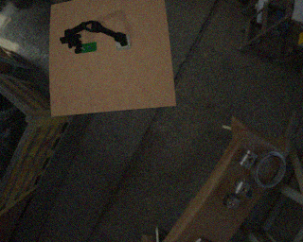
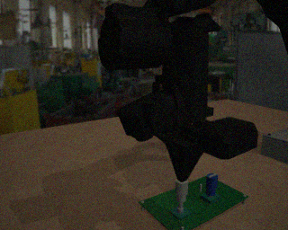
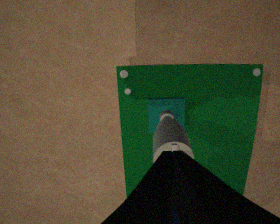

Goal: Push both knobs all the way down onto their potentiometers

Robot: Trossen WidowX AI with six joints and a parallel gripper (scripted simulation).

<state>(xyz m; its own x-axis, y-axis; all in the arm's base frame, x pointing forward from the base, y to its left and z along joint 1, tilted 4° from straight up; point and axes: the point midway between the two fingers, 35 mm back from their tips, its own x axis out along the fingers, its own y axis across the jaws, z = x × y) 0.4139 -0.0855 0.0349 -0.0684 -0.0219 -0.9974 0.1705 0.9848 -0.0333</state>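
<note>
Now: the grey knob 10 mm below my gripper tip. From my gripper tip the other things lie so: blue knob: 60 mm behind, 30 mm below, 10 mm to the left.
</note>
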